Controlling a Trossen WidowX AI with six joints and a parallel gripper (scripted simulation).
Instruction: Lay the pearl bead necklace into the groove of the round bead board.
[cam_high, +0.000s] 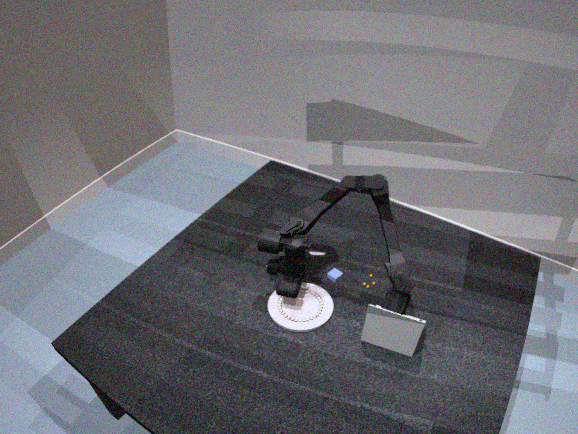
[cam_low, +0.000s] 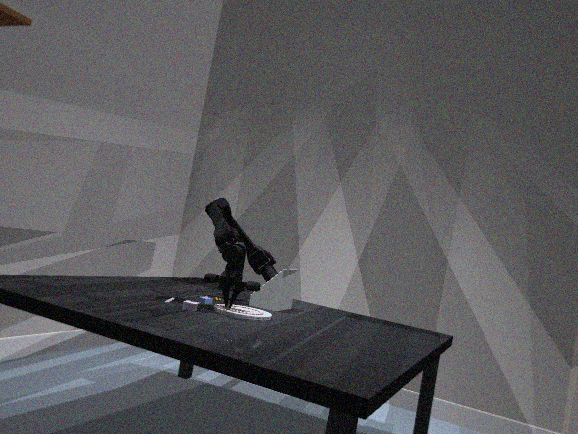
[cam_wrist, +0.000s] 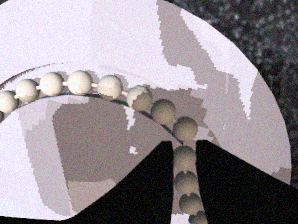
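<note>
My gripper tip is 50 mm past the round white bead board, 30 mm to the right of it and 10 mm above it. From my gripper tip the other things lie so: small white block (120 mm ahead, 70 mm to the right); then small blue cube (140 mm to the right, 70 mm behind, 10 mm below); then thin white stick (190 mm to the right, 70 mm ahead, 10 mm below).
</note>
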